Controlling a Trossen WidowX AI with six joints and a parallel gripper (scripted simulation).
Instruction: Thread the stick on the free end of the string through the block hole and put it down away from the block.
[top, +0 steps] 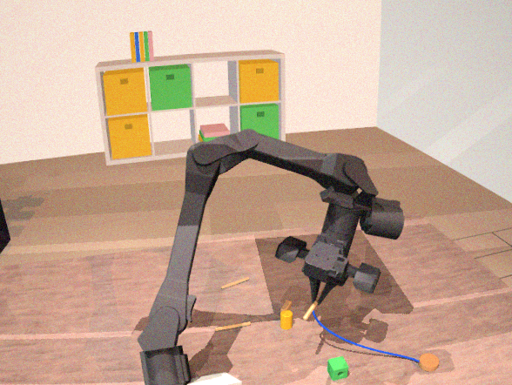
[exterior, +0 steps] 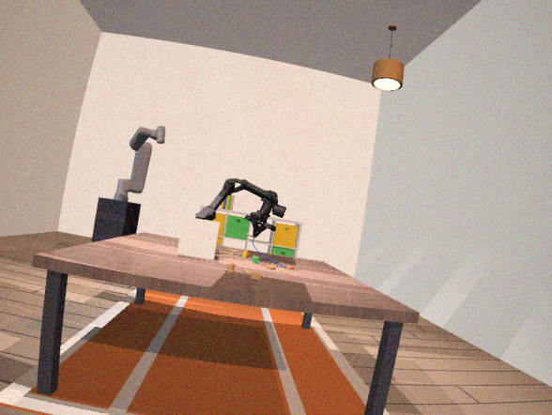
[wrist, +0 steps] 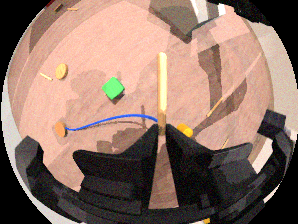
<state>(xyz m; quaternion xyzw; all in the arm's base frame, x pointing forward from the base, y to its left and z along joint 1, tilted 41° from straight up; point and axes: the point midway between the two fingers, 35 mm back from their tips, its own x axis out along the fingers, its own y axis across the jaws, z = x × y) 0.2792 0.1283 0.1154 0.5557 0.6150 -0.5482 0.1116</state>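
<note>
Now: the thin wooden stick 1 cm behind my gripper tip and 1 cm to the right of it. The rest, counted from my gripper tip: green block (3 cm ahead, 7 cm to the right, 11 cm below); then orange disc (12 cm ahead, 19 cm to the right, 12 cm below); then yellow cylinder (4 cm behind, 9 cm to the left, 11 cm below).
</note>
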